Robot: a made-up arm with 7 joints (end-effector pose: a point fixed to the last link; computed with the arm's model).
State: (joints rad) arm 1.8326 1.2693 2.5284 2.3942 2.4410 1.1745 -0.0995
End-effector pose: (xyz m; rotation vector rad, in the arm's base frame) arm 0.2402 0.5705 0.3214 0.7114 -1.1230 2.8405
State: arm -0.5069 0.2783 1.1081 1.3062 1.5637 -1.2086 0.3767
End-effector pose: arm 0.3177 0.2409 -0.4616 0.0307 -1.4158 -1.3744
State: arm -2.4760 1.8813 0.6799 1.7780 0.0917 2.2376 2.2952
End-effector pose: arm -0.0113 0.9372 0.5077 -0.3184 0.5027 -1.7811
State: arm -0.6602 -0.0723 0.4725 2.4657 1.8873 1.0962 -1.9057
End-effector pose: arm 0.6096 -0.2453 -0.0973 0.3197 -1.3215 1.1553
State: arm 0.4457 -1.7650 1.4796 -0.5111 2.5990 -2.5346 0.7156
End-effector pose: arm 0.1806 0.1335 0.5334 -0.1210 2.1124 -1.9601
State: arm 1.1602 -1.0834 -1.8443 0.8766 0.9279 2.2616 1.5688
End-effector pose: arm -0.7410 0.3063 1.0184 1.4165 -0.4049 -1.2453
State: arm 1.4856 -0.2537 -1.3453 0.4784 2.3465 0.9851 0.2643
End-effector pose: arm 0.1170 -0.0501 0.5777 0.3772 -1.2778 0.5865
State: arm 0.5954 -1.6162 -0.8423 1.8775 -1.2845 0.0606 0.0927
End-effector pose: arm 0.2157 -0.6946 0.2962 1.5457 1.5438 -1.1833
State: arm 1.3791 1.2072 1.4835 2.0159 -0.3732 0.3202 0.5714
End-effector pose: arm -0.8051 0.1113 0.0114 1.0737 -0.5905 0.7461
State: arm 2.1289 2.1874 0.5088 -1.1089 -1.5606 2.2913 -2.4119
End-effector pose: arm 0.1246 0.0269 0.3280 -1.3201 -1.4025 1.6686
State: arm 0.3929 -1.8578 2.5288 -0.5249 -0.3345 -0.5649 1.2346
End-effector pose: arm -0.4802 -0.5928 0.6997 0.9622 1.2545 0.9035
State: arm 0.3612 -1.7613 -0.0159 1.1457 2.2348 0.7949 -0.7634
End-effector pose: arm 0.5167 -0.1335 0.4549 -1.7305 1.9345 0.6597
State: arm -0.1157 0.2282 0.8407 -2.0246 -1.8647 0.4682 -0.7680
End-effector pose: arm -0.1597 -0.1746 0.4431 -1.2381 -0.3657 2.1723
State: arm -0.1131 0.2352 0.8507 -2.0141 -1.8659 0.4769 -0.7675
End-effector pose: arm -0.1632 -0.1690 0.4468 -1.2426 -0.3303 2.1665
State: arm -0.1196 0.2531 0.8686 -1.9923 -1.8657 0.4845 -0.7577
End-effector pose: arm -0.1682 -0.1607 0.4526 -1.2489 -0.2780 2.1643
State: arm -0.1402 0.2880 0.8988 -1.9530 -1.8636 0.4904 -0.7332
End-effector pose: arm -0.1760 -0.1480 0.4615 -1.2611 -0.1996 2.1651
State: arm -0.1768 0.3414 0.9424 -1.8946 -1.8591 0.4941 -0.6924
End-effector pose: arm -0.1880 -0.1302 0.4728 -1.2854 -0.0939 2.1653
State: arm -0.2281 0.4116 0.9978 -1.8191 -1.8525 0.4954 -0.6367
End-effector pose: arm -0.2056 -0.1074 0.4842 -1.3304 0.0336 2.1580
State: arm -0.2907 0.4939 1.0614 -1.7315 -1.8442 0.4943 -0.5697
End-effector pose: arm -0.2297 -0.0812 0.4927 -1.4015 0.1711 2.1360
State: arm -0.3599 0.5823 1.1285 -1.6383 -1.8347 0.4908 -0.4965
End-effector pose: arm -0.2601 -0.0546 0.4951 -1.4987 0.3037 2.0959
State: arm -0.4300 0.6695 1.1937 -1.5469 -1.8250 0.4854 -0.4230
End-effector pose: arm -0.2943 -0.0316 0.4897 -1.6137 0.4170 2.0387
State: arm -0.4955 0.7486 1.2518 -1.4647 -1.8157 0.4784 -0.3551
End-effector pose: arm -0.3285 -0.0154 0.4776 -1.7320 0.5014 1.9726
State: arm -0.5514 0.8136 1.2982 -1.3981 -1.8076 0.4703 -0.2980
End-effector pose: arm -0.3581 -0.0072 0.4625 -1.8370 0.5540 1.9095
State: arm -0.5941 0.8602 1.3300 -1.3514 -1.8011 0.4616 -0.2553
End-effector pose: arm -0.3794 -0.0061 0.4490 -1.9150 0.5778 1.8615
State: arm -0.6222 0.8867 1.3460 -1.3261 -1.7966 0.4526 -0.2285
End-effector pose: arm -0.3911 -0.0099 0.4405 -1.9591 0.5783 1.8374
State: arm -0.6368 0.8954 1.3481 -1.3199 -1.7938 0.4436 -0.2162
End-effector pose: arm -0.3938 -0.0165 0.4380 -1.9708 0.5630 1.8375
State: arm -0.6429 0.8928 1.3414 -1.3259 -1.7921 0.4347 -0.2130
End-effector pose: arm -0.3907 -0.0244 0.4396 -1.9616 0.5384 1.8536
